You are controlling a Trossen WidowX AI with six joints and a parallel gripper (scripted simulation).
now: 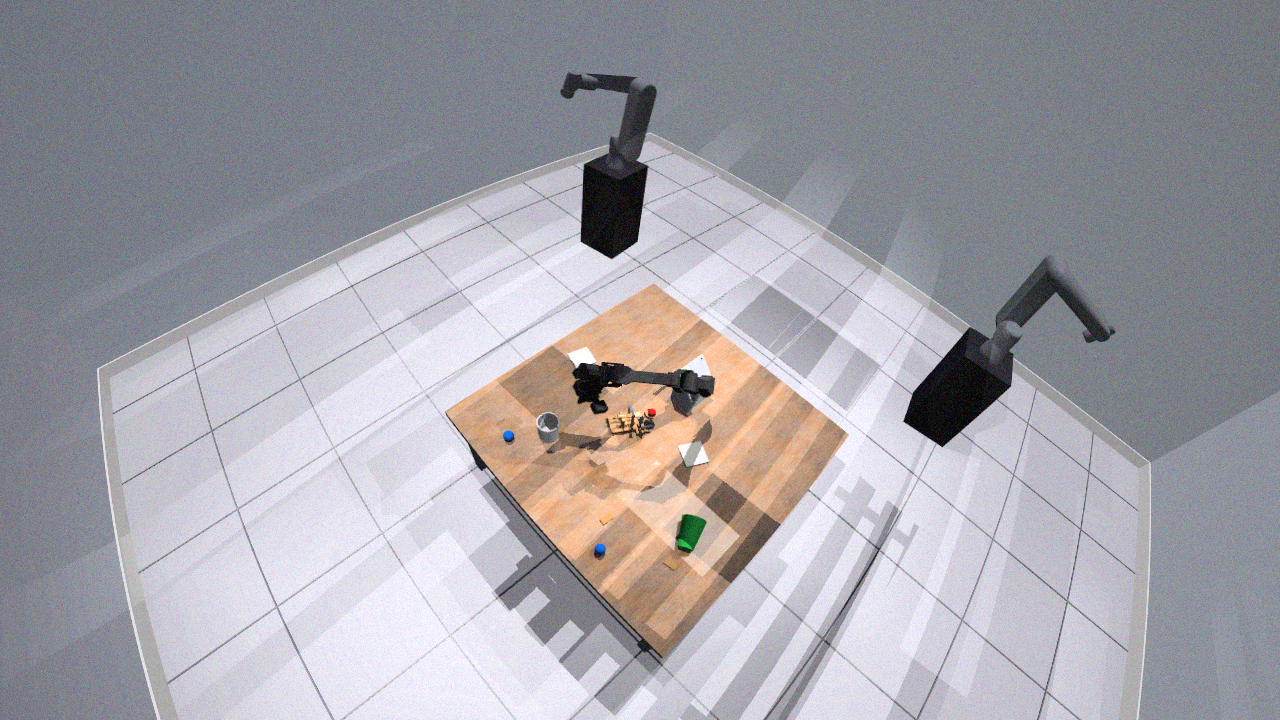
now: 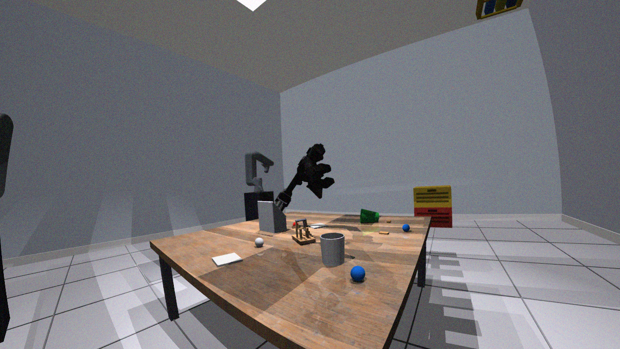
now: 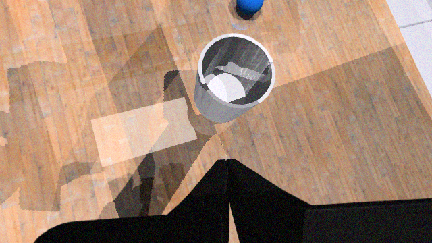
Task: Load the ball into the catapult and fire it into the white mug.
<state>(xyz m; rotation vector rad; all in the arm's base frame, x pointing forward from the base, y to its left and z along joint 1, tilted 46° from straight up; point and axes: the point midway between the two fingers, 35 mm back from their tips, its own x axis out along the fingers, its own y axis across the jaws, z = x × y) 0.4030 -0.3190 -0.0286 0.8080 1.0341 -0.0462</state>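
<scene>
My gripper tip is now 250 mm past the red ball, 180 mm to the right of it and 170 mm above it. Round my gripper tip: catapult 190 mm behind, 160 mm to the left, 180 mm below; whitish-grey mug 80 mm ahead, 90 mm to the right, 200 mm below; white ball 320 mm behind, 50 mm to the right, 210 mm below.
</scene>
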